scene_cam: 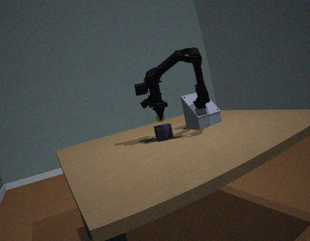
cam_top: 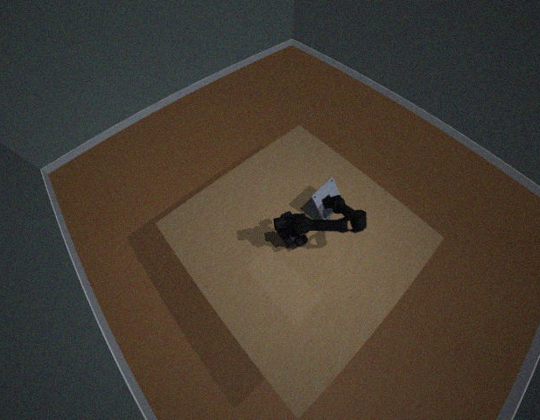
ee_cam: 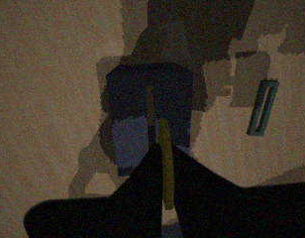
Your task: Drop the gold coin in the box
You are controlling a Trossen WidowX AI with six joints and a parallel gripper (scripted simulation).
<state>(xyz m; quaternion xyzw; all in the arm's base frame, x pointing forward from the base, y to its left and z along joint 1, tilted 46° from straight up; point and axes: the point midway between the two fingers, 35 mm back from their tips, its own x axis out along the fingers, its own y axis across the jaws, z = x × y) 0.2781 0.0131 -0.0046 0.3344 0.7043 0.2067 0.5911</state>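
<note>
Now: gripper tip 10 mm below the gold coin.
</note>
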